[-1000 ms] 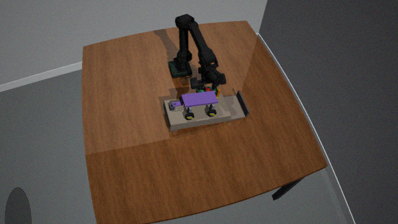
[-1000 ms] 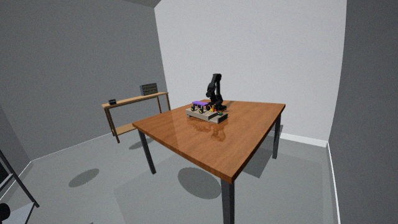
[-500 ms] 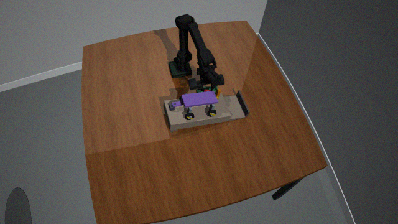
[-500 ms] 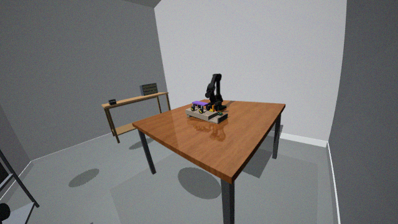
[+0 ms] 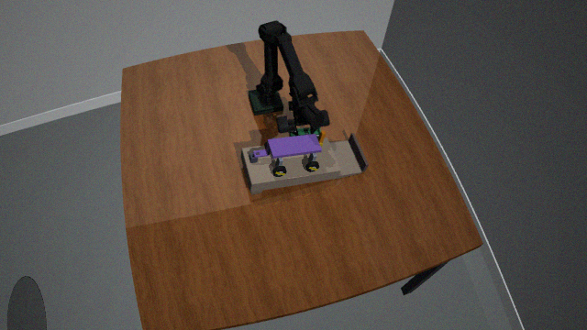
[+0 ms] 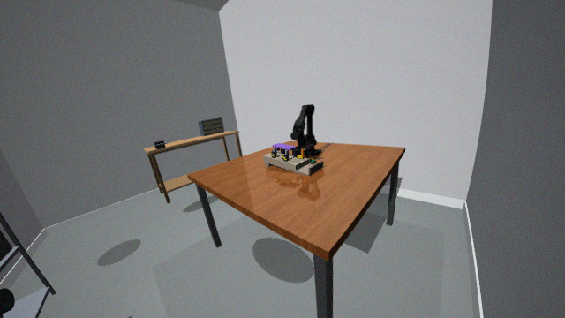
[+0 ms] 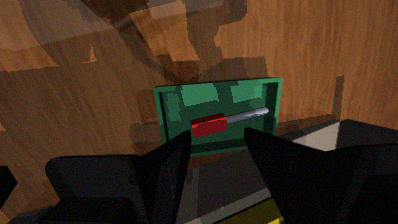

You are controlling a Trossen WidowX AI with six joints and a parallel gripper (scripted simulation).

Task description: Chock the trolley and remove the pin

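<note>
The red-headed stop pin lies 20 mm to the left of my gripper tip and 20 mm below it. Round my gripper tip: yellow chock 70 mm ahead, 50 mm above; green tray 40 mm below, 10 mm to the left; grey ramp 110 mm ahead, 100 mm to the right, 10 mm above.
</note>
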